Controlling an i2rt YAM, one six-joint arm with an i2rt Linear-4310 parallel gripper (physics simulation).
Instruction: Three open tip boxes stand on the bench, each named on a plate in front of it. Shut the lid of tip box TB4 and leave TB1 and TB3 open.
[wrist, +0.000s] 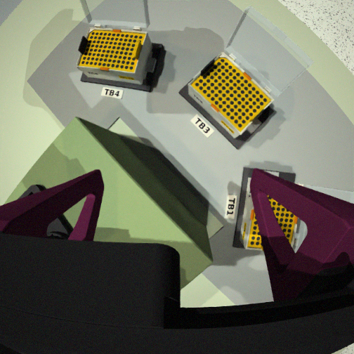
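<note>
Tip box TB4 (112, 52) stands at the upper left with its yellow rack showing. Its clear lid (117, 12) stands raised along the back edge, and its top is cut off by the frame. Tip box TB3 (232, 95) stands at the upper right, turned at an angle, with its clear lid (270, 47) open behind it. Tip box TB1 (257, 235) stands at the right, partly hidden behind the right finger; its lid shows in part to the right and seems open. My gripper (176, 177) is wide open and empty, above the bench, with TB4 and TB3 beyond its fingertips.
Name plates TB4 (112, 93), TB3 (202, 126) and TB1 (231, 207) lie in front of the boxes. A large green block (100, 175) with a sloped dark side lies below TB4, between the fingers and partly under the left one. The boxes sit on dark bases.
</note>
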